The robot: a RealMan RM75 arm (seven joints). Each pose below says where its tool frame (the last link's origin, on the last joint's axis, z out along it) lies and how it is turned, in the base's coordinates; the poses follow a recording.
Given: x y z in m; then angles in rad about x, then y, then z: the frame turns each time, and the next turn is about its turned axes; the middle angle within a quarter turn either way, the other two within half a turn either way.
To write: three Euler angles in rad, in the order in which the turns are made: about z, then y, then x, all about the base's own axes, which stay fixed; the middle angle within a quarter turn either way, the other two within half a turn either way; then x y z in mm. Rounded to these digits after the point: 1 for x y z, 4 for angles.
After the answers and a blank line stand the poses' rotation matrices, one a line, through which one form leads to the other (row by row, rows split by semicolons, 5 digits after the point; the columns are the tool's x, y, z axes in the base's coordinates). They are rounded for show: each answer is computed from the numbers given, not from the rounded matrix.
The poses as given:
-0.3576 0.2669 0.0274 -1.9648 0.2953 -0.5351
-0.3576 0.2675 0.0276 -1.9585 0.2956 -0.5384
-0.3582 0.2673 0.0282 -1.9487 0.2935 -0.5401
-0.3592 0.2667 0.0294 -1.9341 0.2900 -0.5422
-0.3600 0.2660 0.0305 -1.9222 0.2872 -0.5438
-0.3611 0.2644 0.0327 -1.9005 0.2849 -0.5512
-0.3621 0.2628 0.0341 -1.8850 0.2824 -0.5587
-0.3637 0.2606 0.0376 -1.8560 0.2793 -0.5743
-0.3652 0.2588 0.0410 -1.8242 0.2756 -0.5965
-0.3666 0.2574 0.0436 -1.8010 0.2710 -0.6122
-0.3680 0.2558 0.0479 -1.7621 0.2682 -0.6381
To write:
-0.5351 0.2953 -1.9648 -357.6 266.9 27.4
-0.5384 0.2956 -1.9585 -357.6 267.5 27.6
-0.5401 0.2935 -1.9487 -358.2 267.3 28.2
-0.5422 0.2900 -1.9341 -359.2 266.7 29.4
-0.5438 0.2872 -1.9222 -360.0 266.0 30.5
-0.5512 0.2849 -1.9005 -361.1 264.4 32.7
-0.5587 0.2824 -1.8850 -362.1 262.8 34.1
-0.5743 0.2793 -1.8560 -363.7 260.6 37.6
-0.5965 0.2756 -1.8242 -365.2 258.8 41.0
-0.6122 0.2710 -1.8010 -366.6 257.4 43.6
-0.6381 0.2682 -1.7621 -368.0 255.8 47.9

0.82298 0.48785 0.29103; -0.03541 -0.46726 0.88341; 0.56696 -0.73734 -0.36727
0.82129 0.49052 0.29131; -0.03768 -0.46287 0.88563; 0.56926 -0.73834 -0.36167
0.82098 0.49223 0.28930; -0.04088 -0.45472 0.88969; 0.56949 -0.74225 -0.35319
0.82081 0.49447 0.28595; -0.04558 -0.44232 0.89570; 0.56938 -0.74823 -0.34053
0.82070 0.49620 0.28327; -0.04950 -0.43217 0.90043; 0.56921 -0.75301 -0.33012
0.81756 0.50260 0.28106; -0.05698 -0.41508 0.90800; 0.57302 -0.75836 -0.31071
0.81436 0.50909 0.27866; -0.06089 -0.40255 0.91337; 0.57716 -0.76078 -0.29682
0.80704 0.52220 0.27568; -0.06926 -0.37993 0.92242; 0.58642 -0.76352 -0.27045
0.79609 0.54055 0.27212; -0.07711 -0.35539 0.93153; 0.60025 -0.76256 -0.24124
0.78852 0.55370 0.26770; -0.08217 -0.33651 0.93809; 0.60950 -0.76169 -0.21985
0.77451 0.57437 0.26500; -0.09571 -0.30770 0.94666; 0.62528 -0.75856 -0.18334

